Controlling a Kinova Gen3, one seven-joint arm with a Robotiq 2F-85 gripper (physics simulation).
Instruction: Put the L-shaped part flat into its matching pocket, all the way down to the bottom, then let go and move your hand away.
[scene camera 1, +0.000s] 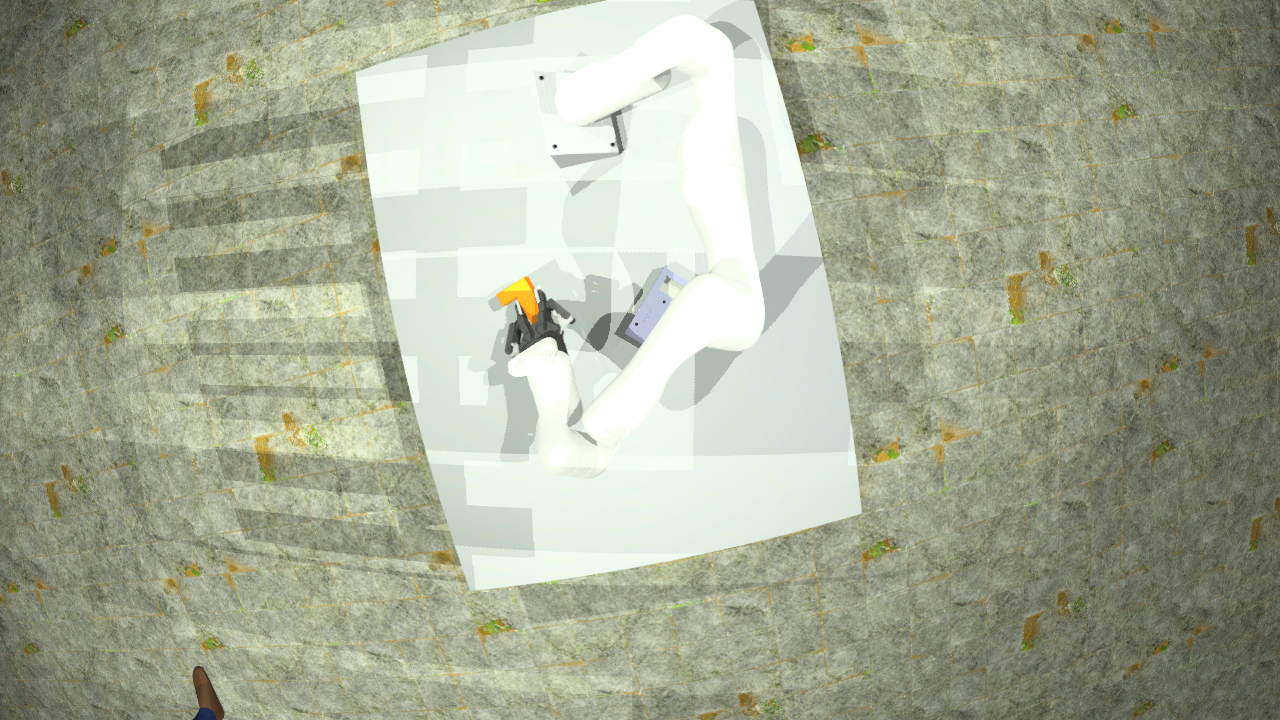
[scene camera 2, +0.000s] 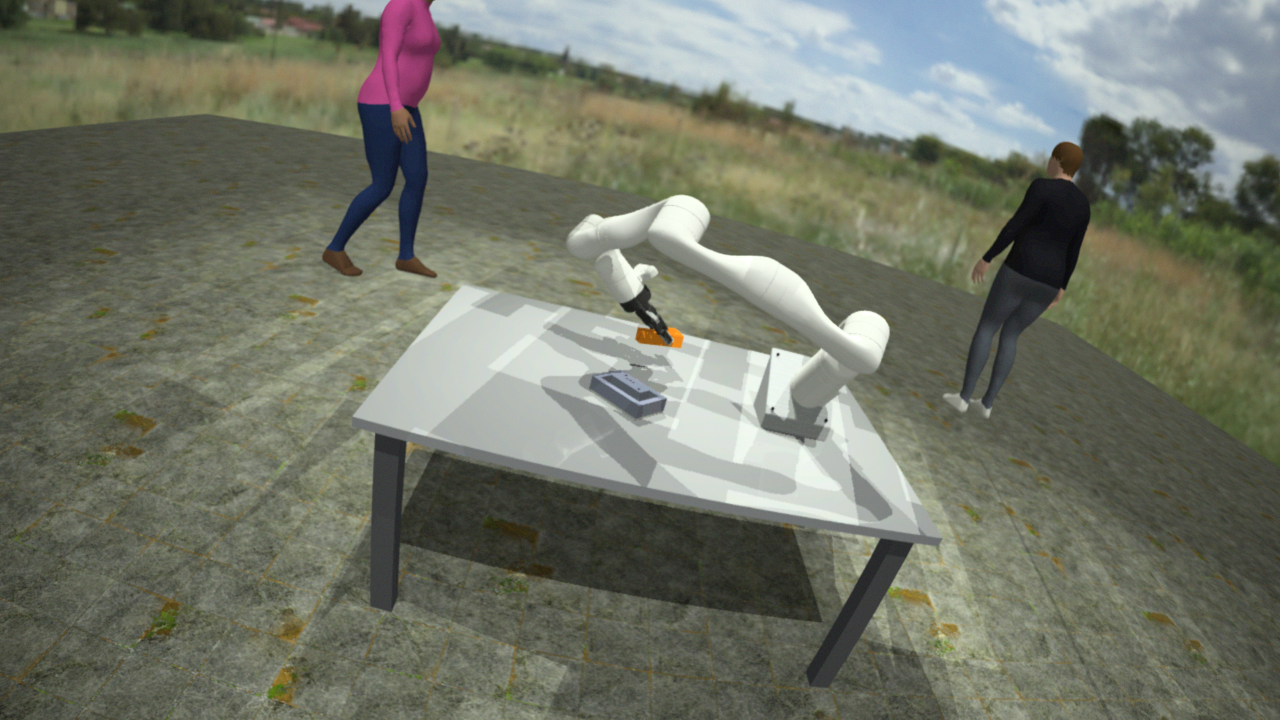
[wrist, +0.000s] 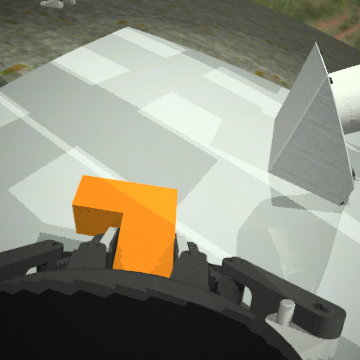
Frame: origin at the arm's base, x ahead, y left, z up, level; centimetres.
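Seen in the pictures: gripper, fingertip midpoint: (scene camera 1: 528, 295) (scene camera 2: 668, 341) (wrist: 145, 245); arm's base, origin of the base link: (scene camera 1: 575, 104) (scene camera 2: 808, 389) (wrist: 334, 104).
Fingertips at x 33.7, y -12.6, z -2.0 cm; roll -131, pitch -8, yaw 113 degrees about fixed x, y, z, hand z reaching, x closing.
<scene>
Pixels of each thing's middle, then the offset from my fingertips to it. Level surfaces: height alone.
- orange L-shaped part, body centre: (wrist: 113, 273) (scene camera 1: 527, 312) (scene camera 2: 657, 335) dx +2.8, dy -0.6, dz +0.4 cm
- blue-grey block, body centre: (scene camera 1: 665, 312) (scene camera 2: 627, 394) dx +6.4, dy +23.7, dz -5.6 cm
- table, its level: dz -7.4 cm
The orange L-shaped part (scene camera 1: 517, 292) (scene camera 2: 646, 335) (wrist: 150, 210) is held by my gripper (scene camera 1: 529, 305) (scene camera 2: 665, 335) (wrist: 145, 245), which is shut on one arm of the L. The other arm of the L sticks out past the fingertips, to the left in the wrist view. The part is a little above the table, apart from its shadow. The blue-grey block (scene camera 1: 650, 313) (scene camera 2: 613, 397) with the L-shaped pocket stands on the table to one side of the gripper. My arm hides part of the block in scene camera 1. The block does not show in the wrist view.
The robot's grey base mount (scene camera 1: 586, 138) (scene camera 2: 776, 422) (wrist: 310, 135) stands on the table (scene camera 1: 626, 519) (scene camera 2: 465, 394) (wrist: 180, 115). Two people, one in pink (scene camera 2: 411, 53) and one in black (scene camera 2: 1047, 223), are on the paved floor beyond the table. A brown shoe (scene camera 1: 205, 689) shows at the lower left.
</scene>
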